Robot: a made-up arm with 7 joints.
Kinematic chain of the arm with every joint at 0, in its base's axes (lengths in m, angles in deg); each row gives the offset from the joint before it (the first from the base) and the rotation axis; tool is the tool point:
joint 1: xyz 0 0.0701 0 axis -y
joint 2: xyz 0 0.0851 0 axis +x
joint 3: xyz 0 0 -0.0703 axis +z
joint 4: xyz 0 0 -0.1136 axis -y
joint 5: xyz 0 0 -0.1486 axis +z
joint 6: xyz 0 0 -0.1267 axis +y
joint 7: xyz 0 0 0 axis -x
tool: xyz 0 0 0
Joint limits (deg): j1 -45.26..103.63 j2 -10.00..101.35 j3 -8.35..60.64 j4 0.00..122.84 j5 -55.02..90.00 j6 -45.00..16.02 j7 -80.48..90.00
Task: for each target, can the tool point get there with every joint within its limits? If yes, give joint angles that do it. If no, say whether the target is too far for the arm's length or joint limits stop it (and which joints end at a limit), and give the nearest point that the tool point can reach.
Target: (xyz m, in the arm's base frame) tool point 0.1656 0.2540 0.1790
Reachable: yes | joints 28.19 74.57 24.06 113.50 -44.05 -27.75 -27.79
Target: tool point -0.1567 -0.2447 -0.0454
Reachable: no: joint limits stop it (at a limit: joint 1, joint 2, joint 3, joint 4) | nearest point -0.2254 0.1495 0.0620 | short by 0.414 m
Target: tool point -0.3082 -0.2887 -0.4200
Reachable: no: too far | nearest point -0.2504 0.0656 -0.3676 | short by 0.363 m
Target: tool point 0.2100 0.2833 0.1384
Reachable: yes | joints 48.62 18.02 22.68 107.20 57.68 -15.57 -29.51
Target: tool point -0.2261 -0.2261 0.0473
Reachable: no: joint limits stop it (at a limit: joint 1, joint 2, joint 3, joint 4) | nearest point -0.2254 0.1495 0.0620 | short by 0.376 m
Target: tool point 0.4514 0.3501 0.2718
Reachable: no: too far | nearest point 0.3683 0.3126 0.2043 | short by 0.113 m
